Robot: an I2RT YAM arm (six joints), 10 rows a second.
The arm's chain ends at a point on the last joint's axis. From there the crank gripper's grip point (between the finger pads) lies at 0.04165 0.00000 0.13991 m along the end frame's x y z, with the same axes.
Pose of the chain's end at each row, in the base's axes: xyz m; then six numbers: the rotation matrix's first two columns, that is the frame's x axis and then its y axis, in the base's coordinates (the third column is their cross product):
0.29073 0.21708 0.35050 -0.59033 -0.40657 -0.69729 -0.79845 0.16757 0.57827
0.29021 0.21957 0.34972 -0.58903 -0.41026 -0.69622 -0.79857 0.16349 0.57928
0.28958 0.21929 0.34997 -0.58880 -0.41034 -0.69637 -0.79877 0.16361 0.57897
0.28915 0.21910 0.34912 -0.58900 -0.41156 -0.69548 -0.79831 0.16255 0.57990
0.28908 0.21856 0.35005 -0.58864 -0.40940 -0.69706 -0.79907 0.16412 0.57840
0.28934 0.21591 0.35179 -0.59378 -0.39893 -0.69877 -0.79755 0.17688 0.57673
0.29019 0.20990 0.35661 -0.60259 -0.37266 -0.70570 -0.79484 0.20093 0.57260
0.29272 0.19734 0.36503 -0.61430 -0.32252 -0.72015 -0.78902 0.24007 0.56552
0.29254 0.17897 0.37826 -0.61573 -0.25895 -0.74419 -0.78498 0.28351 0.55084
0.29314 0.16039 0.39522 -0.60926 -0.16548 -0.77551 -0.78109 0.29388 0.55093
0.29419 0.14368 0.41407 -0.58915 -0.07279 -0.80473 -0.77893 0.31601 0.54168
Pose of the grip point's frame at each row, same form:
0.24960 0.32580 0.26220 -0.59033 -0.40657 -0.69729 -0.79845 0.16757 0.57827
0.24835 0.32801 0.26141 -0.58903 -0.41026 -0.69622 -0.79857 0.16349 0.57928
0.24776 0.32772 0.26163 -0.58880 -0.41034 -0.69637 -0.79877 0.16361 0.57897
0.24704 0.32743 0.26079 -0.58900 -0.41156 -0.69548 -0.79831 0.16255 0.57990
0.24744 0.32707 0.26173 -0.58864 -0.40940 -0.69706 -0.79907 0.16412 0.57840
0.24971 0.32518 0.26348 -0.59378 -0.39893 -0.69877 -0.79755 0.17688 0.57673
0.25508 0.32113 0.26884 -0.60259 -0.37266 -0.70570 -0.79484 0.20093 0.57260
0.26580 0.31201 0.27880 -0.61430 -0.32252 -0.72015 -0.78902 0.24007 0.56552
0.27646 0.29737 0.29440 -0.61573 -0.25895 -0.74419 -0.78498 0.28351 0.55084
0.28690 0.28521 0.31979 -0.60926 -0.16548 -0.77551 -0.78109 0.29388 0.55093
0.29971 0.27300 0.34657 -0.58915 -0.07279 -0.80473 -0.77893 0.31601 0.54168

